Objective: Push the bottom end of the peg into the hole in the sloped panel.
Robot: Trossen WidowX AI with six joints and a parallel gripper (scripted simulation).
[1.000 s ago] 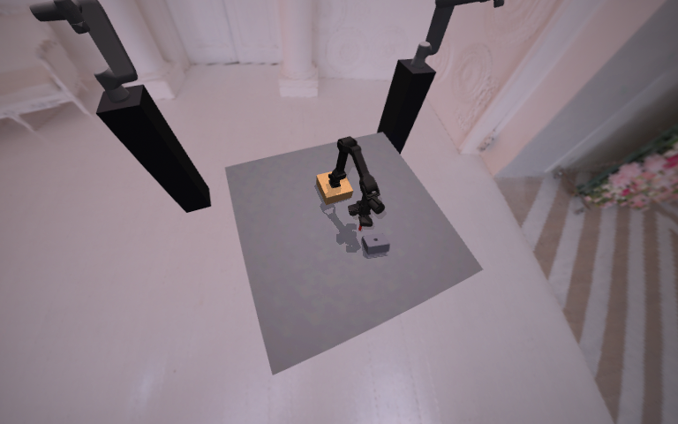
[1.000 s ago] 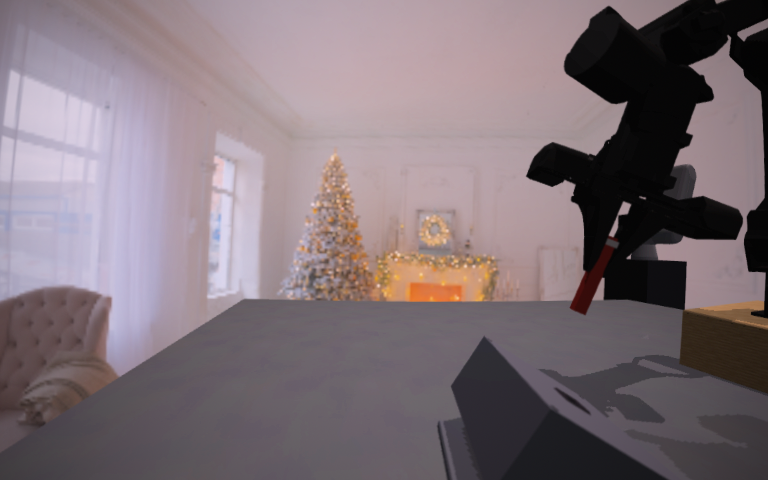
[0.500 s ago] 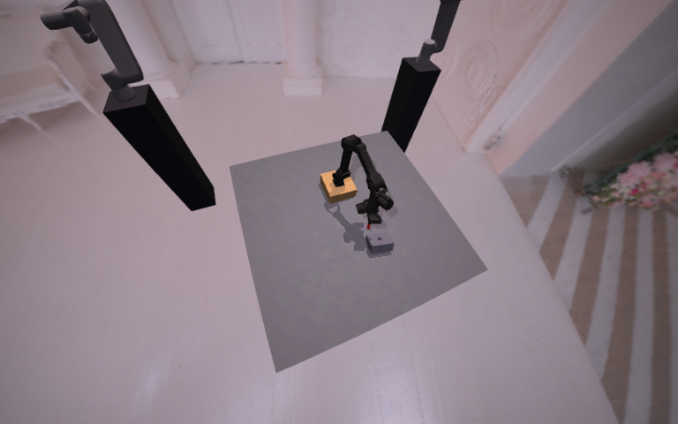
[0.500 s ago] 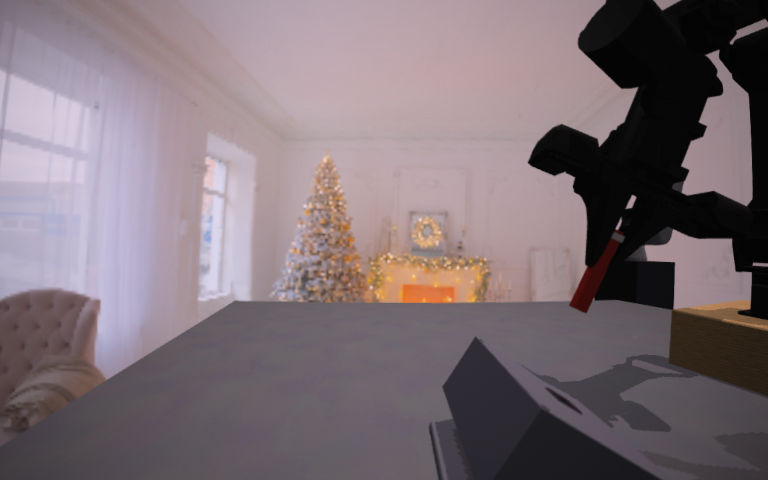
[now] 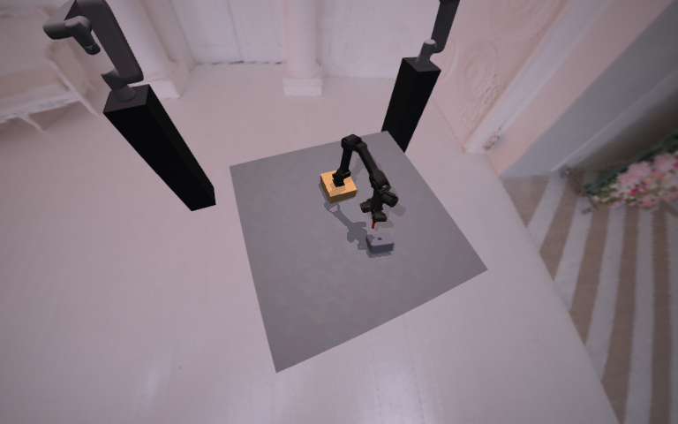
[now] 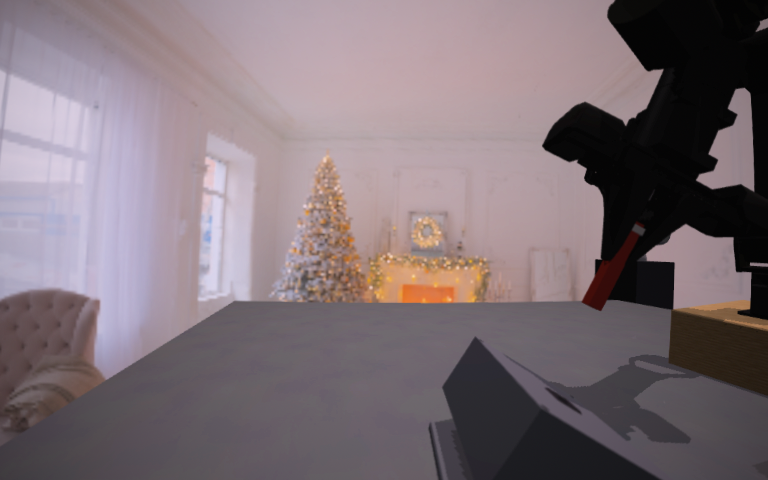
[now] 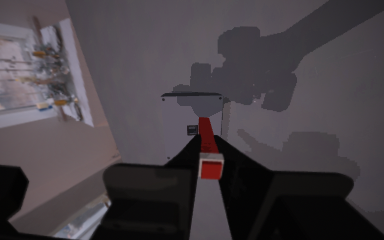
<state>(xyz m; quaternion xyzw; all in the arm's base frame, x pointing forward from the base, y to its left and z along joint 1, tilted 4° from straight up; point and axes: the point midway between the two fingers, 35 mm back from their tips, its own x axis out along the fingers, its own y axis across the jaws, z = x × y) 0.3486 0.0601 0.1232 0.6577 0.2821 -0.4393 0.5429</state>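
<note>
The hole lies 100 mm below my gripper tip, 70 mm ahead of it and 30 mm to the left of it. The rest, counted from my gripper tip: red peg: 10 mm behind, 10 mm above; then sloped panel: 120 mm below, 80 mm ahead, 30 mm to the left.
</note>
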